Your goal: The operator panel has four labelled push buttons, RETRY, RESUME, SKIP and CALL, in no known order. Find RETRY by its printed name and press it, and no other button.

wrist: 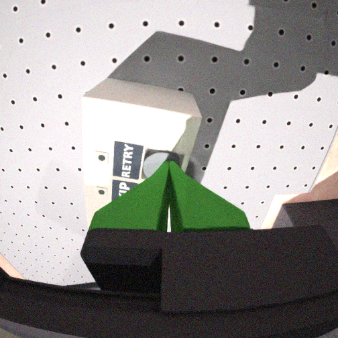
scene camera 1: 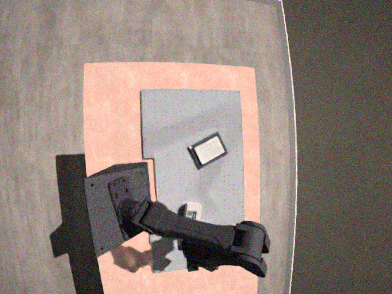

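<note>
The gripper [wrist: 168, 169] visible. Operator panel [wrist: 121, 120] likewise.
</note>
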